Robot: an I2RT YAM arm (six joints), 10 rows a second.
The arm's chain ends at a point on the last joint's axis. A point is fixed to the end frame.
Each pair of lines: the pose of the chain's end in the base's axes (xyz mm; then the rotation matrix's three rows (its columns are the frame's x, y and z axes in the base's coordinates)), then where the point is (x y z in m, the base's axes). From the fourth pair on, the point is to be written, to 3 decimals.
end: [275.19 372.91 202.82], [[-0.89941 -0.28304 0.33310], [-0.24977 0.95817 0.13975], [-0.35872 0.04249 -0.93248]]
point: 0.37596 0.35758 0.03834
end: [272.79 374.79 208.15], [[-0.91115 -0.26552 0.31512], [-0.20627 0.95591 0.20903], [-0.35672 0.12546 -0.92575]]
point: 0.36968 0.37117 0.04069
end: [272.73 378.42 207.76], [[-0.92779 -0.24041 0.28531], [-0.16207 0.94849 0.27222], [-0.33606 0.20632 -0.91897]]
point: 0.36332 0.38562 0.03692
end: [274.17 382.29 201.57], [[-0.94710 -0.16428 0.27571], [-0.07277 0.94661 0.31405], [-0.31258 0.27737 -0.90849]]
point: 0.360 0.395 0.028
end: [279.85 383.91 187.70], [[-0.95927 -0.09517 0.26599], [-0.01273 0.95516 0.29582], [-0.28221 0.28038 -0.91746]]
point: 0.360 0.391 0.012
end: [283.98 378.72 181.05], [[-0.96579 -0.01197 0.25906], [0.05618 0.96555 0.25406], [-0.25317 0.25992 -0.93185]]
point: 0.359 0.376 0.003
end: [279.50 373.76 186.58], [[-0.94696 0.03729 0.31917], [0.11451 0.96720 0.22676], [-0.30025 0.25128 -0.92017]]
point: 0.363 0.364 0.012
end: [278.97 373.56 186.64], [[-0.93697 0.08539 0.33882], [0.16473 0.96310 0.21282], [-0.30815 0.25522 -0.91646]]
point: 0.363 0.360 0.013
